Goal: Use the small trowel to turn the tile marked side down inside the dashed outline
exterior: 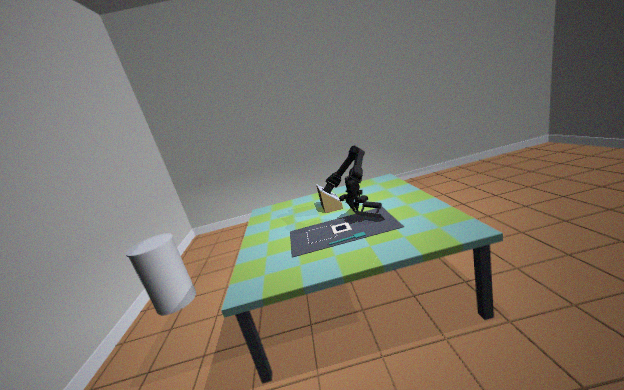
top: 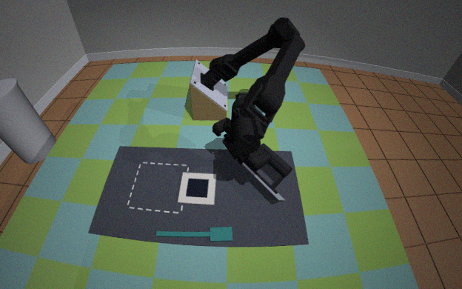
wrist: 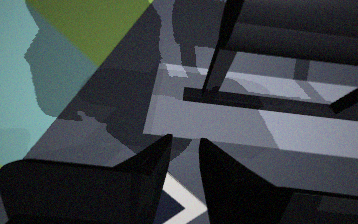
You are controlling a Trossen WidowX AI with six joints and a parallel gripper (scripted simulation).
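The dark grey trowel lies 10 mm ahead of my gripper tip, 70 mm to the left of it and 10 mm below it. The rest, counted from my gripper tip: dark mat: 60 mm ahead, 130 mm to the right, 80 mm below; tile: 50 mm ahead, 130 mm to the right, 60 mm below; teal flat tool: 200 mm ahead, 120 mm to the right, 60 mm below.
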